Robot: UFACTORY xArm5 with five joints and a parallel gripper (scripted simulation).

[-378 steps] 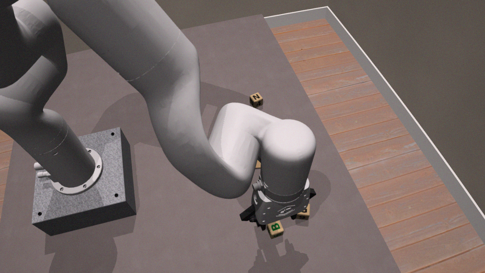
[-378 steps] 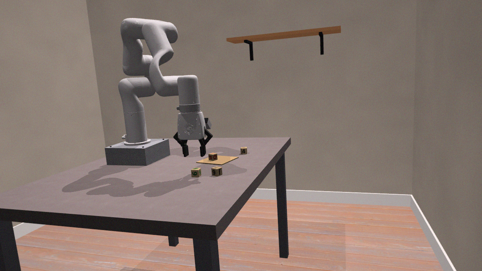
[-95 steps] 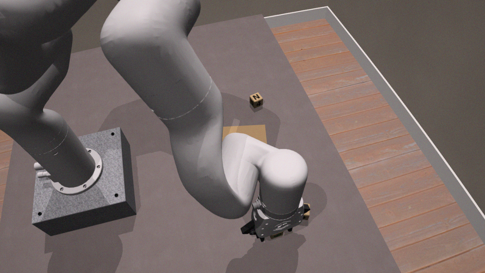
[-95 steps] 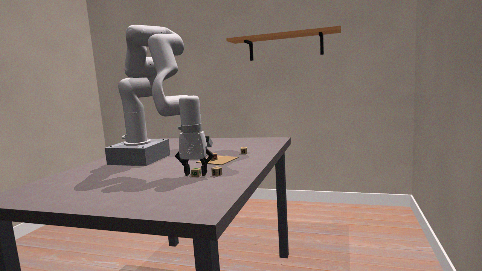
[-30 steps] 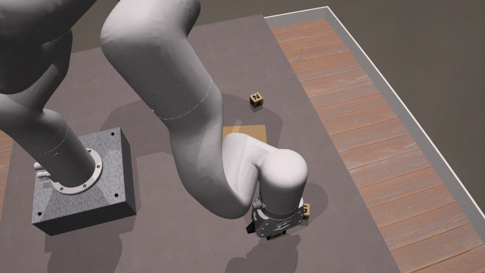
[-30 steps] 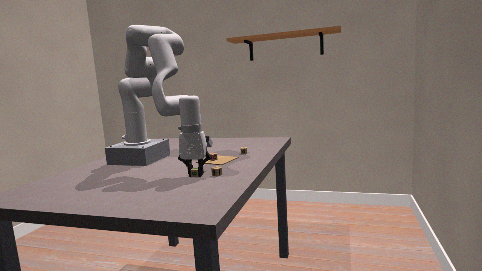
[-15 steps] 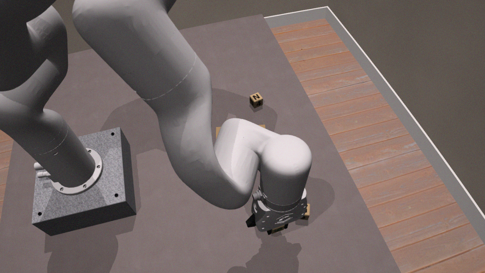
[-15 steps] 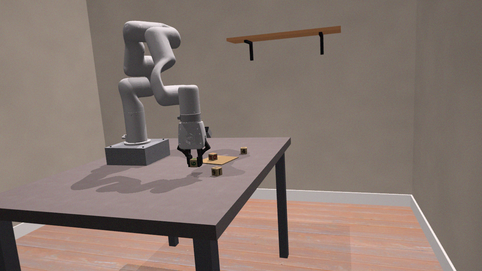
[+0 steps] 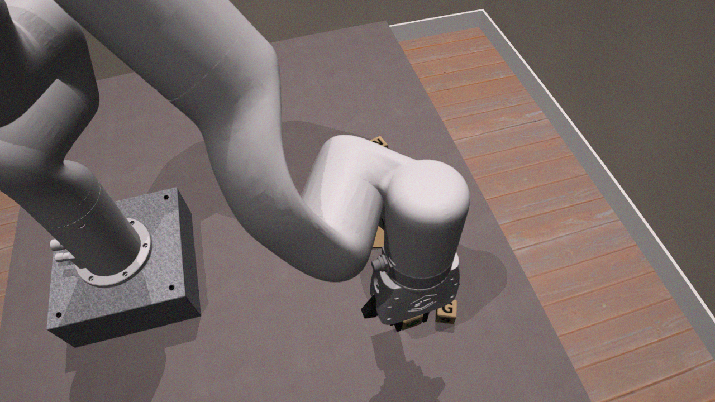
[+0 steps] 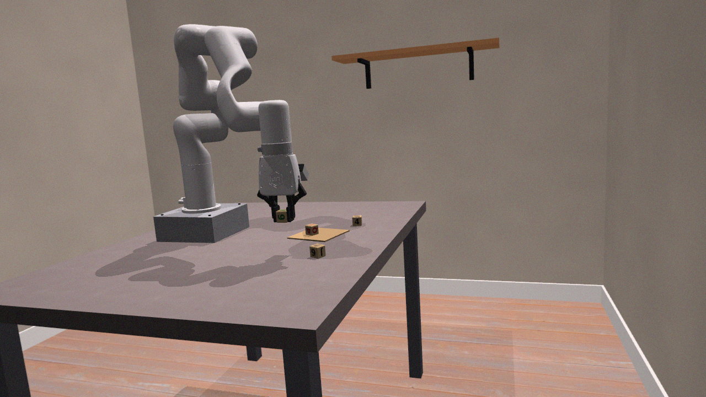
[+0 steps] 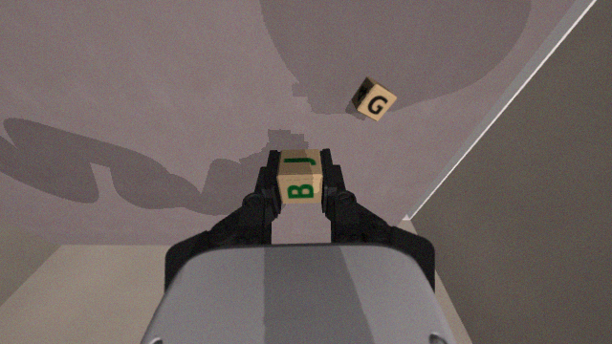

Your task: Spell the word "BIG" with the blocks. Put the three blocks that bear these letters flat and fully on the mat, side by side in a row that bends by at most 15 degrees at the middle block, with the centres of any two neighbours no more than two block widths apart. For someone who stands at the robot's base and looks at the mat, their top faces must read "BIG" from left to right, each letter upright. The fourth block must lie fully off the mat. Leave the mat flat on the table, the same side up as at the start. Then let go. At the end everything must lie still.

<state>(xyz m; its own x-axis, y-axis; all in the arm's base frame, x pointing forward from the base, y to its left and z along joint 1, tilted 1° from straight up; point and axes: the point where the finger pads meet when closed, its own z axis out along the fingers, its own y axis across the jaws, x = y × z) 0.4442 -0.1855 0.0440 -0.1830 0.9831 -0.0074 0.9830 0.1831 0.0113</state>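
My gripper is now 40 mm past the tan mat, 250 mm to the right of it and 120 mm above it. From my hand the other things lie so: B block 10 mm below; G block 70 mm ahead, 30 mm to the left, 100 mm below.
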